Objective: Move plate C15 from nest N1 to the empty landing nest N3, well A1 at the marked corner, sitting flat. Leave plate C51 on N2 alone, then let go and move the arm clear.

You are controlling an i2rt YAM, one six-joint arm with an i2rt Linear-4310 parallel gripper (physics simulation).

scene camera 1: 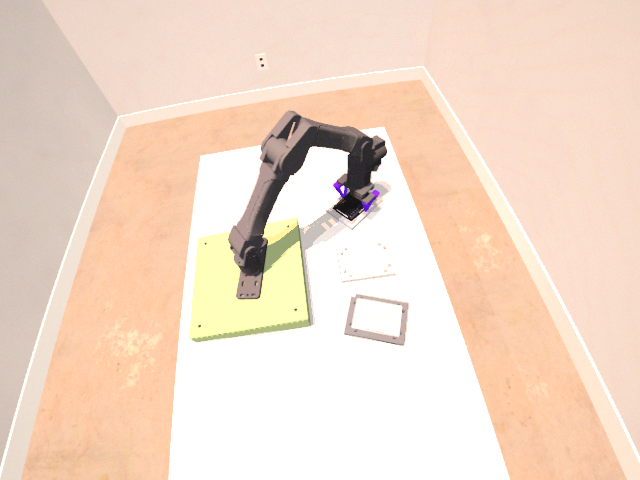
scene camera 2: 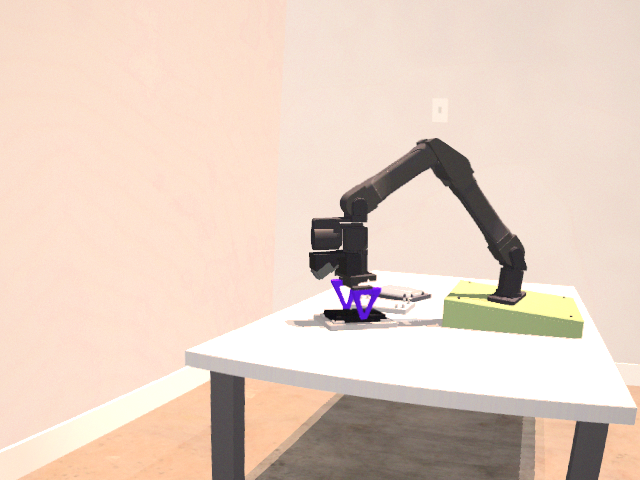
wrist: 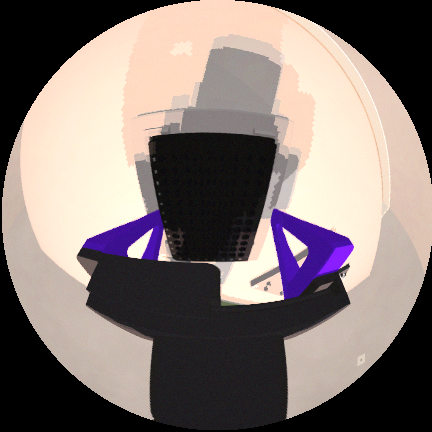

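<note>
A black well plate lies flat on a pale nest at the far end of the nest row. My gripper is open, pointing down over the plate, with one purple finger beside each long side and the tips low, about level with the plate. A white nest with small corner pegs is in the middle. A grey nest with a white inner area is nearest in scene camera 1. Nest labels, plate labels and the A1 mark cannot be read.
The arm's base stands on a yellow-green block, beside the nests on the white table. The table's far edge in scene camera 1 lies beyond the black plate. Walls stand around the table, apart from it.
</note>
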